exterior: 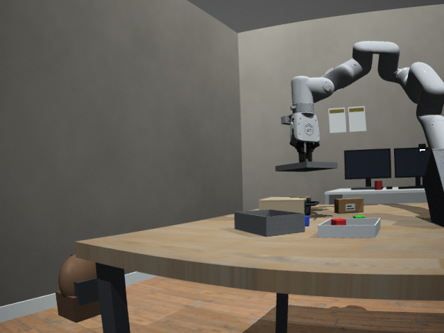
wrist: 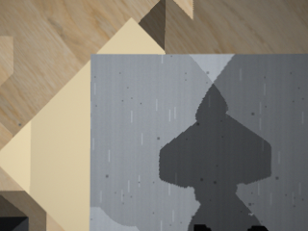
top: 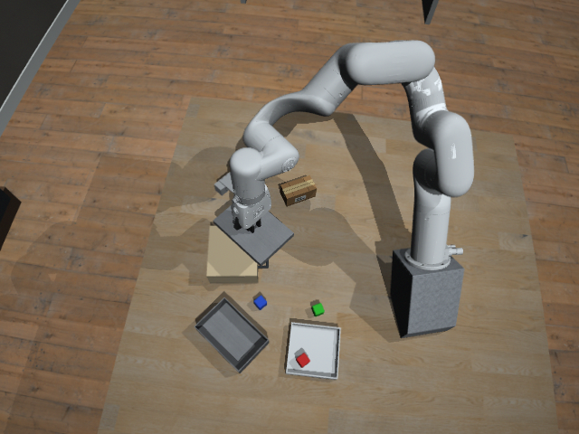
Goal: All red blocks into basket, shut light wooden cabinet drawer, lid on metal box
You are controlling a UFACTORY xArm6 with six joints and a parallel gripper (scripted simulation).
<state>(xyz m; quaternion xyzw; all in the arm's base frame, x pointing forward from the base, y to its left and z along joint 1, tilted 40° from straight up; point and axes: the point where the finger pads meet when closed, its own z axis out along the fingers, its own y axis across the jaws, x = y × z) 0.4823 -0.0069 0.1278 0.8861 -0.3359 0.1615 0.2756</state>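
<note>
My hand is 60 mm short of the grey metal box, 270 mm to the right of it and 180 mm above it. Round my hand: light wooden cabinet (60 mm ahead, 30 mm to the left, 170 mm below); grey lid (30 mm below); drawer (40 mm ahead, 30 mm to the left, 170 mm below).
</note>
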